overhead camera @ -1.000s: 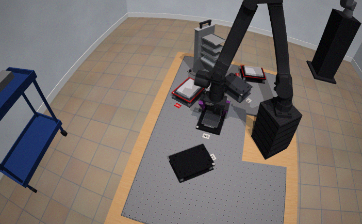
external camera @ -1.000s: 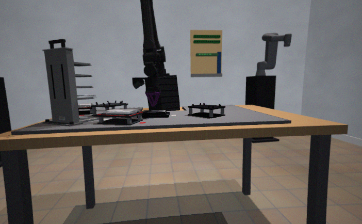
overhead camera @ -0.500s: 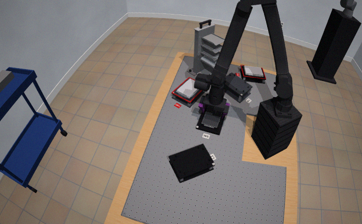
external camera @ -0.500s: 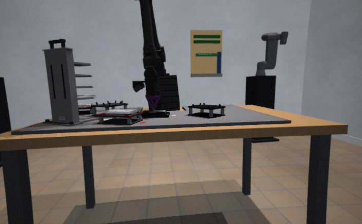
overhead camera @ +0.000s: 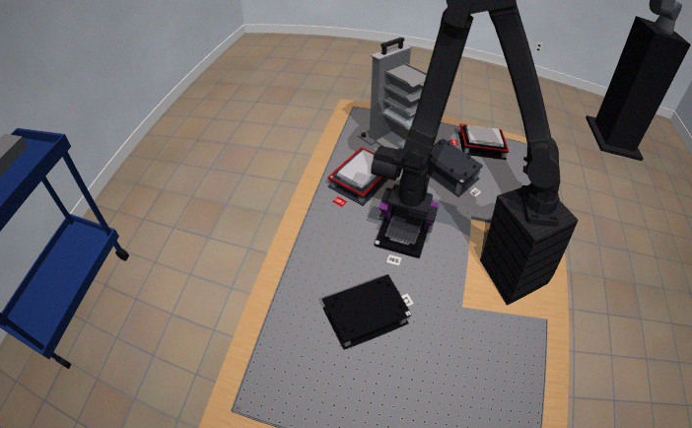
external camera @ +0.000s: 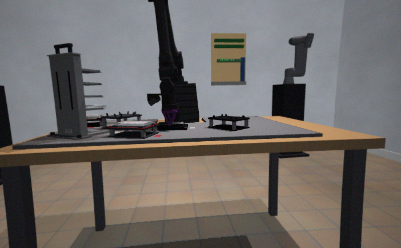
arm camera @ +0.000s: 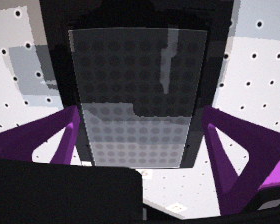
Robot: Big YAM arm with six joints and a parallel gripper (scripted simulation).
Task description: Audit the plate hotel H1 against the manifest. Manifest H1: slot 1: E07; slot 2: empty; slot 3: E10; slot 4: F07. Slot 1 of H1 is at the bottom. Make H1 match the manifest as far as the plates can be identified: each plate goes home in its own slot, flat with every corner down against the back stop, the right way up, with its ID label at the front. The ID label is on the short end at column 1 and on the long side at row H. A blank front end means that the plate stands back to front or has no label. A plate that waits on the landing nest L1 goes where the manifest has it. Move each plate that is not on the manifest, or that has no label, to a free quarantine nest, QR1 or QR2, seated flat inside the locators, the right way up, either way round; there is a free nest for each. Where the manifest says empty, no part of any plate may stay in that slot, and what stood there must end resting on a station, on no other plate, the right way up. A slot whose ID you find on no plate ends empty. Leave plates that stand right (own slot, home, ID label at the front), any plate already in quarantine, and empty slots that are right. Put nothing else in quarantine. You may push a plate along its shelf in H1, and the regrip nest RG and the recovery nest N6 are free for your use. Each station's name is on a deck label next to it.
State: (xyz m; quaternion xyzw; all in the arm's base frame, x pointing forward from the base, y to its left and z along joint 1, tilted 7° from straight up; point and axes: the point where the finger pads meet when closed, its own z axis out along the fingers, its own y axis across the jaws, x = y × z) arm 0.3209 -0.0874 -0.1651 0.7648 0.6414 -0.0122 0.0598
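The dark plate lies 1 cm below my hand. The rest, counted from my hand: H1 deck label 5 cm ahead, 25 cm to the right, 3 cm below; N6 deck label 2 cm ahead, 10 cm to the left, 3 cm below; red-rimmed quarantine nest 14 cm ahead, 16 cm to the right, 1 cm above.
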